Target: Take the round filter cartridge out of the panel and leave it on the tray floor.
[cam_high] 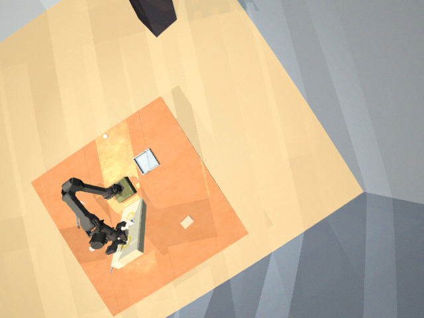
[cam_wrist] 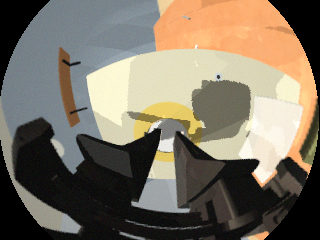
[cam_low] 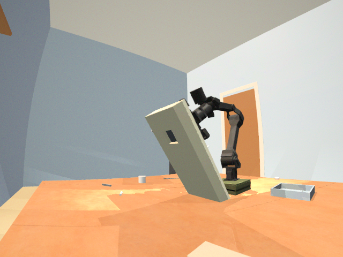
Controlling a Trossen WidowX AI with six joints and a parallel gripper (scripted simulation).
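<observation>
Right now the round filter cartridge is 10 mm ahead of my gripper tip and 10 mm below it. The rest, counted from my gripper tip: grey tray 360 mm behind, 350 mm to the left, 260 mm below; then white flat piece 200 mm ahead, 260 mm to the left, 270 mm below; then dark rod 80 mm ahead, 450 mm to the right, 270 mm below.
</observation>
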